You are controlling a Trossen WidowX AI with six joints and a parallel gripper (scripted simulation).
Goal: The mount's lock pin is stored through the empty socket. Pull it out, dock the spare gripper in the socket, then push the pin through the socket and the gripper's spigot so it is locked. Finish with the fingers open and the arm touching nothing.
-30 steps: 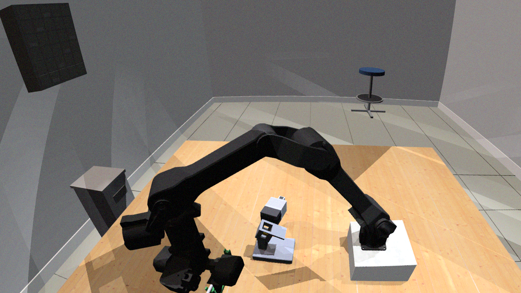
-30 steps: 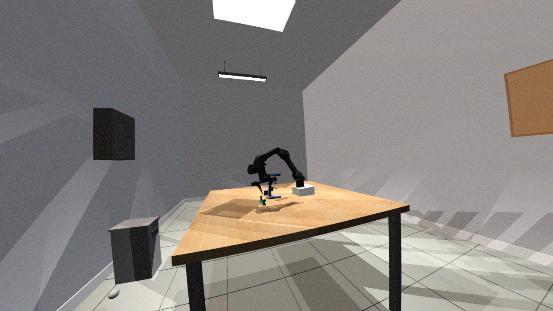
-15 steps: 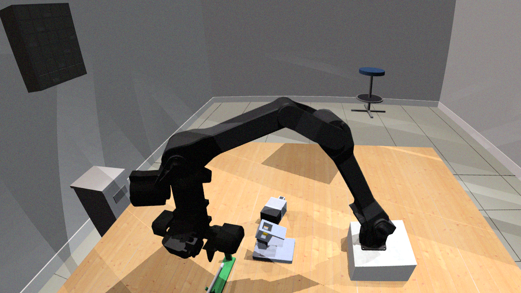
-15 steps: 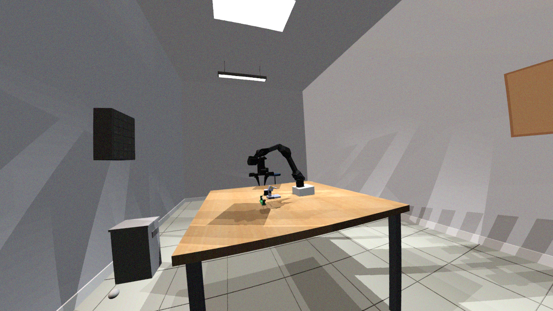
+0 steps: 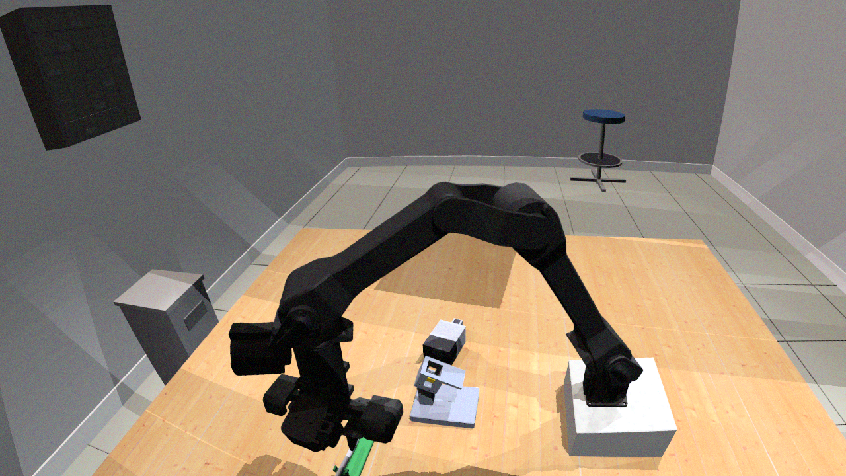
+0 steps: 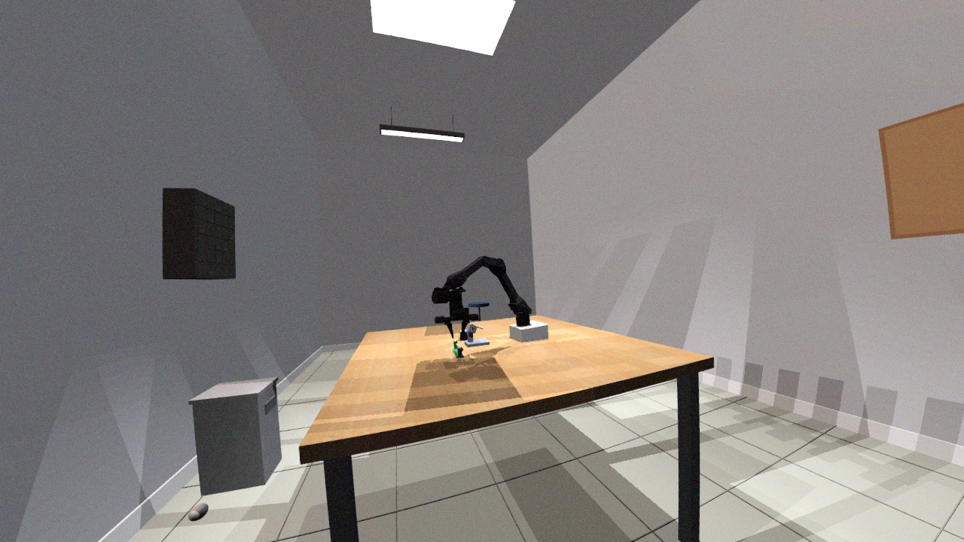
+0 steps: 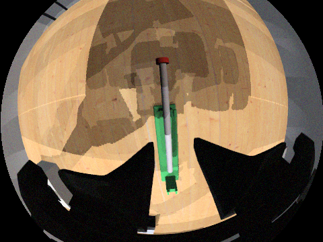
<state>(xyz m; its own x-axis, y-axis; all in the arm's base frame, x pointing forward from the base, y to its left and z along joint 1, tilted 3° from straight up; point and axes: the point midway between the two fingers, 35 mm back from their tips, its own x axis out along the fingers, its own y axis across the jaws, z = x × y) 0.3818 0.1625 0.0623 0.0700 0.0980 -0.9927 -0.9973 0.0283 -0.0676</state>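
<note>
My gripper tip is now 40 mm to the left of the green cradle and 50 mm above it. Round my gripper tip: spare gripper: 100 mm behind, 310 mm to the right, 50 mm below; then grey mount: 110 mm behind, 150 mm to the right, 20 mm below.
</note>
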